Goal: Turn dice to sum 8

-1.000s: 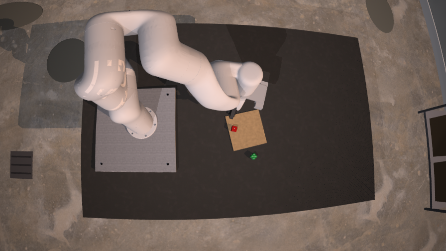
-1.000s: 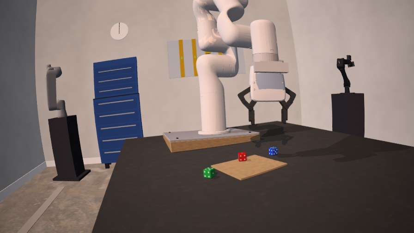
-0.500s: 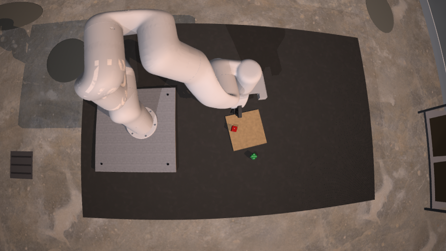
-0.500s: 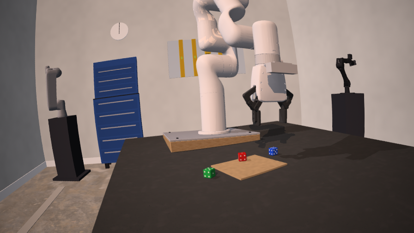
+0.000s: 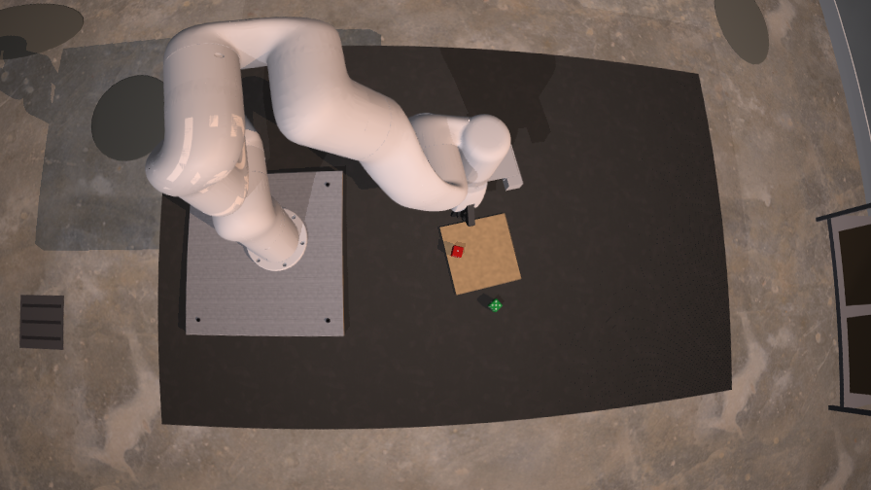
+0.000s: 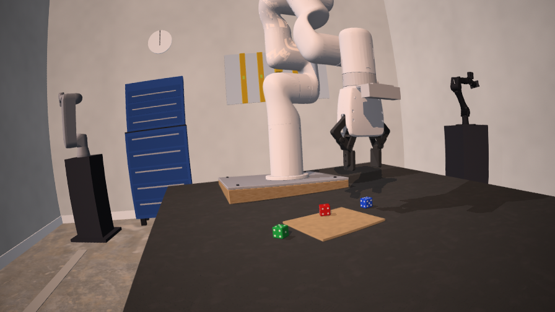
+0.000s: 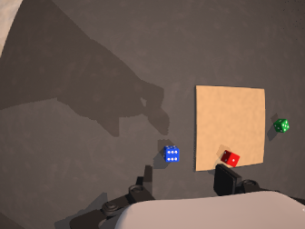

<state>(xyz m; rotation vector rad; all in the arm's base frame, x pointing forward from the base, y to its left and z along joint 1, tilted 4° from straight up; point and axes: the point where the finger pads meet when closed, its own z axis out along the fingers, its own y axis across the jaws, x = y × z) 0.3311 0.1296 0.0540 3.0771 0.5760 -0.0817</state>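
Now: hand 10 mm short of the blue die and 90 mm above it. From my hand the other things lie so: tan mat: 80 mm ahead, 90 mm to the right, 100 mm below; then green die: 120 mm ahead, 190 mm to the right, 90 mm below; then red die: 30 mm ahead, 100 mm to the right, 80 mm below.
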